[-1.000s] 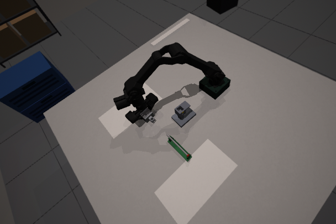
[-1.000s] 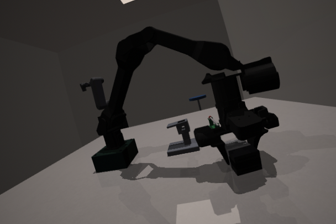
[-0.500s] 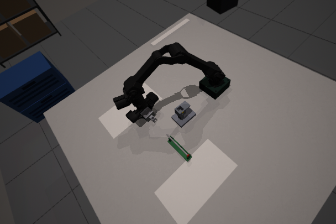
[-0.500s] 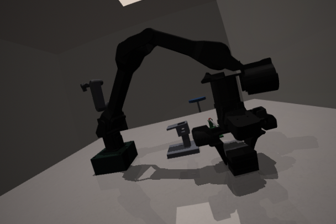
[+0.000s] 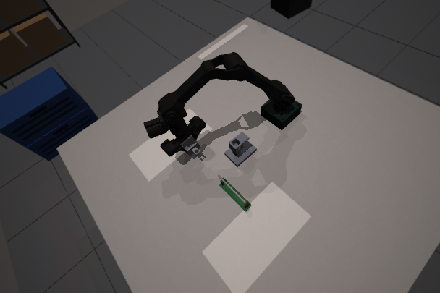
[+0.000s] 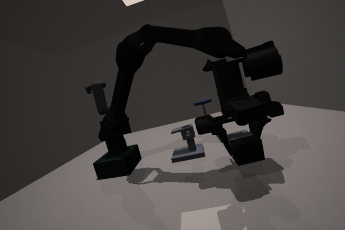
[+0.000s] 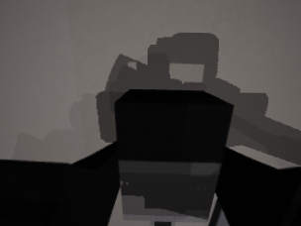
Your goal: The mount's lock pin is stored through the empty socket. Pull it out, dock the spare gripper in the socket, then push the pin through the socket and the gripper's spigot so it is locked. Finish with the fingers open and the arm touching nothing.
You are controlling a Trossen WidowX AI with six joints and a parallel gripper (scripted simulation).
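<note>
Now: the spare gripper 20 mm above my gripper tip and 10 mm to the left of it. Round my gripper tip: green stand: 260 mm to the left, 50 mm behind, 20 mm below; grey mount: 160 mm behind, 130 mm to the left, 10 mm above.
</note>
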